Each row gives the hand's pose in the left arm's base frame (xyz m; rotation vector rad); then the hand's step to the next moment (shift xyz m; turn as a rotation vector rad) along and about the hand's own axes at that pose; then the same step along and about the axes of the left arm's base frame.
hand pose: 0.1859 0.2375 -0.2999 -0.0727 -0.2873 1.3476
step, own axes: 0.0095 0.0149 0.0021 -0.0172 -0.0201 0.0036
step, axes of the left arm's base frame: -0.0128 0.0123 0.0003 0.0149 -0.0216 0.0050
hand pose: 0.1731 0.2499 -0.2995 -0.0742 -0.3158 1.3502
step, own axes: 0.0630 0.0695 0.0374 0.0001 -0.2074 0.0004
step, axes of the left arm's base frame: -0.0642 0.0716 0.0309 0.1962 -0.0463 0.0489
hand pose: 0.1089 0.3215 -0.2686 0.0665 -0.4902 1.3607
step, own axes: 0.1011 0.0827 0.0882 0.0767 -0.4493 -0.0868
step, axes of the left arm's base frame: -0.0920 0.0827 0.0976 0.4606 -0.0016 0.0557
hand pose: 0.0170 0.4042 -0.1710 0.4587 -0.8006 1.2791
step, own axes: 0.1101 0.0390 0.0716 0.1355 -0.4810 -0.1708
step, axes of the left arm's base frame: -0.0481 0.0323 0.1241 0.5184 0.0885 0.0484
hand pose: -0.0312 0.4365 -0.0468 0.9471 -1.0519 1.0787
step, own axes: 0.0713 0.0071 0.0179 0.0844 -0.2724 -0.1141
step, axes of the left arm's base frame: -0.0007 -0.0003 0.0739 0.2979 0.0683 0.0307
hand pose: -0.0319 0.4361 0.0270 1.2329 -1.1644 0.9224
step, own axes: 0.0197 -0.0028 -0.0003 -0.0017 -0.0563 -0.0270
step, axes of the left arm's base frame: 0.0067 -0.0015 0.0187 0.0583 0.0189 -0.0122
